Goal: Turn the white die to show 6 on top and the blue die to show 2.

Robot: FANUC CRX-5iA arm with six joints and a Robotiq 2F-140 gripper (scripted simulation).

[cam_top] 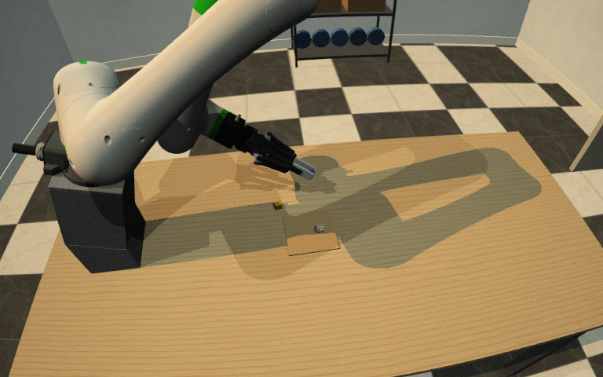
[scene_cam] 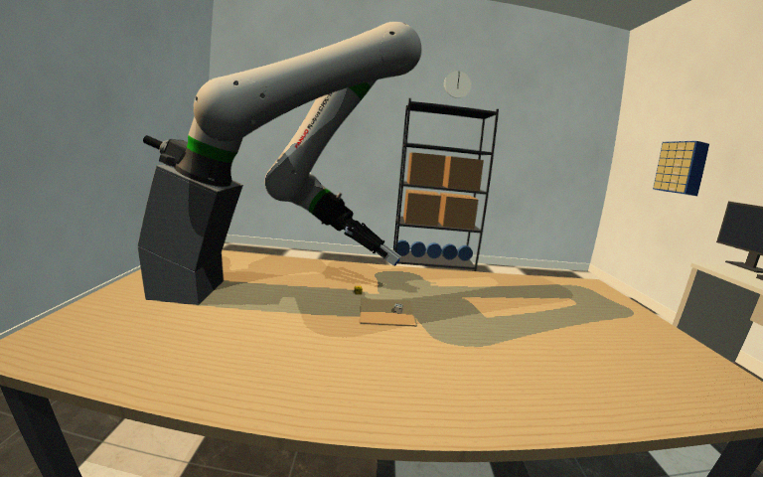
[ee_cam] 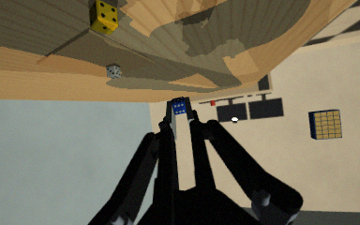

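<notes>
The yellow die lies 80 mm behind my hand, 30 mm to the right of it and 110 mm below it. Also, from my hand: white die (30 mm ahead, 140 mm to the right, 100 mm below); blue die (20 mm ahead, 10 mm to the right, 20 mm below); tan mat (140 mm to the right, 120 mm below).
</notes>
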